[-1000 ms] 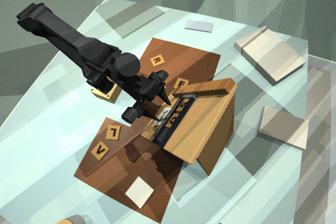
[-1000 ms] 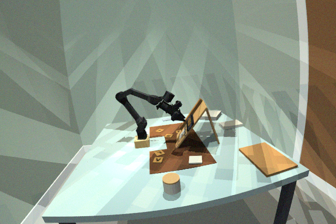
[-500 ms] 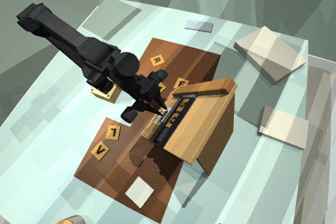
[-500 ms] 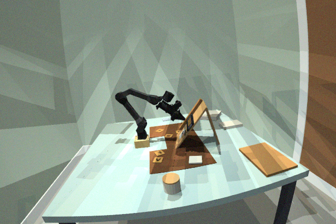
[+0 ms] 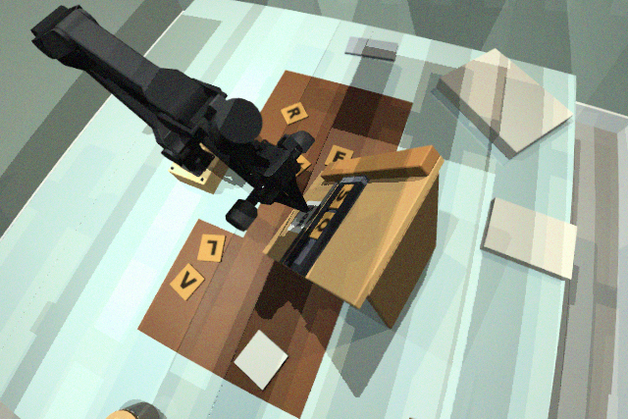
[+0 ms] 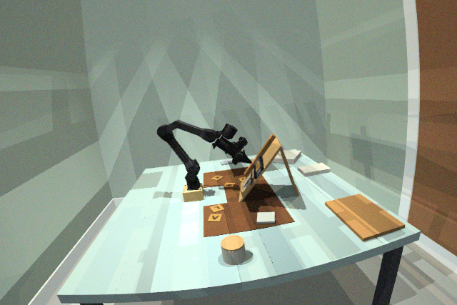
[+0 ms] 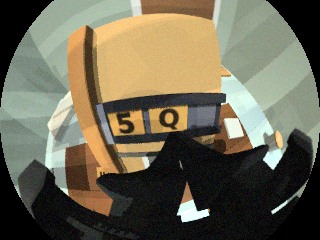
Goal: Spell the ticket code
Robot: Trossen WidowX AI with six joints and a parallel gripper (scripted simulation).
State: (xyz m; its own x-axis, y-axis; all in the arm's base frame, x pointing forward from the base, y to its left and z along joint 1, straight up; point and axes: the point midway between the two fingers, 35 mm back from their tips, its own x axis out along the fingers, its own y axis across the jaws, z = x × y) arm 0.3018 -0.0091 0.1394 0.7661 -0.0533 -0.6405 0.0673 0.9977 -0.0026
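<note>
Now: the q tile 3 cm ahead of my gripper tip and 3 cm below it. The rest, counted from my gripper tip: white ticket 3 cm behind, 2 cm to the left, 11 cm below; then s tile 4 cm ahead, 6 cm to the left, 3 cm below; then brown mat 13 cm behind, 4 cm to the left, 18 cm below.
</note>
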